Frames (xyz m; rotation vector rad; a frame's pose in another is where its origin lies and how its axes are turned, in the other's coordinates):
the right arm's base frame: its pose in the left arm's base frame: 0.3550 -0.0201 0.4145 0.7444 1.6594 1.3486
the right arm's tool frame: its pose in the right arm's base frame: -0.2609 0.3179 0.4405 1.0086 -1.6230 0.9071
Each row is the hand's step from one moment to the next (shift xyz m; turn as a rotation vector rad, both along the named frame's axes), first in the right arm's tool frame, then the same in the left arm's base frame.
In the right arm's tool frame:
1: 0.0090 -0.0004 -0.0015 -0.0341 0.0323 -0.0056
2: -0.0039 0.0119 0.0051 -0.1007 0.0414 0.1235
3: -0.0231 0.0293 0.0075 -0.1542 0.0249 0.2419
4: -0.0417 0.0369 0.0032 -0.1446 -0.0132 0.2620
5: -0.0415 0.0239 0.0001 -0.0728 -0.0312 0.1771
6: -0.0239 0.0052 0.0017 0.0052 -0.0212 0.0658
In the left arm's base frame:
1: 0.0084 0.0035 -0.0008 -0.0219 -0.0290 0.0302
2: 0.0002 -0.0130 0.0038 -0.0813 -0.1333 -0.0521
3: -0.0124 -0.0322 0.0161 -0.1366 -0.2087 -0.1439
4: -0.0276 -0.0399 0.0276 -0.1396 -0.1907 -0.1840
5: -0.0316 -0.0283 0.0222 -0.0779 -0.1061 -0.1425
6: -0.0210 -0.0110 0.0064 -0.0015 -0.0241 -0.0650

